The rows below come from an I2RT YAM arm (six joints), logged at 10 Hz.
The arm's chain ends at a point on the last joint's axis. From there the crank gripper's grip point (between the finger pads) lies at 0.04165 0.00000 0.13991 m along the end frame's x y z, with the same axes.
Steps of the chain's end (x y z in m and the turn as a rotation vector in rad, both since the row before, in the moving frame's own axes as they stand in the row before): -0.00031, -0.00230, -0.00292, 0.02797, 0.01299, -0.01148; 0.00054, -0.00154, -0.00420, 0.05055, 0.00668, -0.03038; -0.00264, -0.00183, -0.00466, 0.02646, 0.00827, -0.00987; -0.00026, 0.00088, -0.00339, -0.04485, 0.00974, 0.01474; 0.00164, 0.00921, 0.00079, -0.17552, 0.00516, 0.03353; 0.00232, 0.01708, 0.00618, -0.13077, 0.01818, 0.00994; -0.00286, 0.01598, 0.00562, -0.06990, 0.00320, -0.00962; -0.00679, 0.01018, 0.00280, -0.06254, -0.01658, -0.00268; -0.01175, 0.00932, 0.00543, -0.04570, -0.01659, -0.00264; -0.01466, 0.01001, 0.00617, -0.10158, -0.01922, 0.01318
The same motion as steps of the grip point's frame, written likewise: 0.00148, -0.00669, -0.00353, 0.02797, 0.01299, -0.01148; 0.00135, -0.00988, -0.00469, 0.05055, 0.00668, -0.03038; -0.00150, -0.00594, -0.00506, 0.02646, 0.00827, -0.00987; 0.00105, 0.00777, -0.00396, -0.04485, 0.00974, 0.01474; 0.00192, 0.03502, -0.00170, -0.17552, 0.00516, 0.03353; 0.00476, 0.03570, 0.00418, -0.13077, 0.01818, 0.00994; -0.00237, 0.02534, 0.00516, -0.06990, 0.00320, -0.00962; -0.00910, 0.01884, 0.00320, -0.06254, -0.01658, -0.00268; -0.01407, 0.01562, 0.00596, -0.04570, -0.01659, -0.00264; -0.01745, 0.02477, 0.00619, -0.10158, -0.01922, 0.01318
